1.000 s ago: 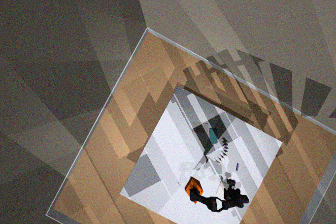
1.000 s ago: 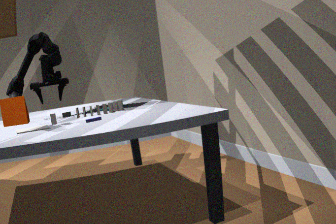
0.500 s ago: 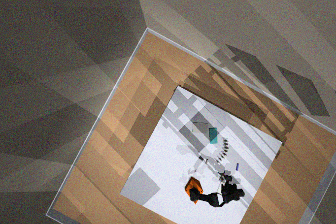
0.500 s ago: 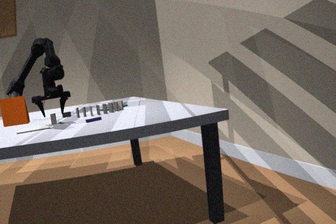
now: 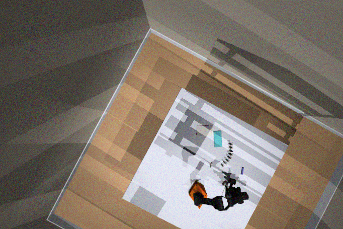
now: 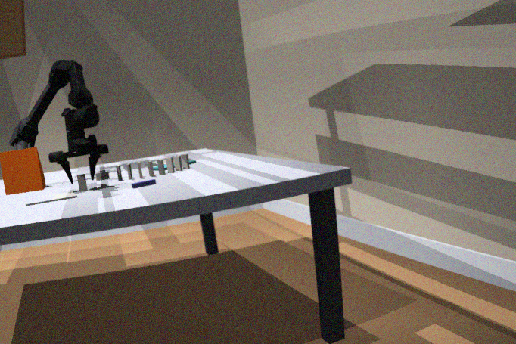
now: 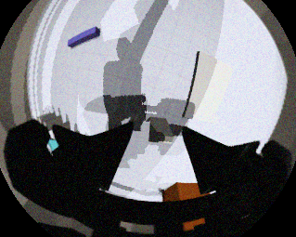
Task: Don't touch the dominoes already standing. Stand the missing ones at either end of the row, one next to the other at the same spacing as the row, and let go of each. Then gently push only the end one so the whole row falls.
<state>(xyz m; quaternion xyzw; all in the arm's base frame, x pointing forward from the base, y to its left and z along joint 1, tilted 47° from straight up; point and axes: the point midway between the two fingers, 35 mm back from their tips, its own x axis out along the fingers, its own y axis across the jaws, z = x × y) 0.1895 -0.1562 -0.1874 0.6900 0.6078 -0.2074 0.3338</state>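
The cream card lies 12 cm behind my gripper tip, 7 cm to the right of it and 2 cm below it. Round my gripper tip: blue domino (16 cm ahead, 12 cm to the right, 2 cm below); then teal card (38 cm ahead, 25 cm to the left, 2 cm below).
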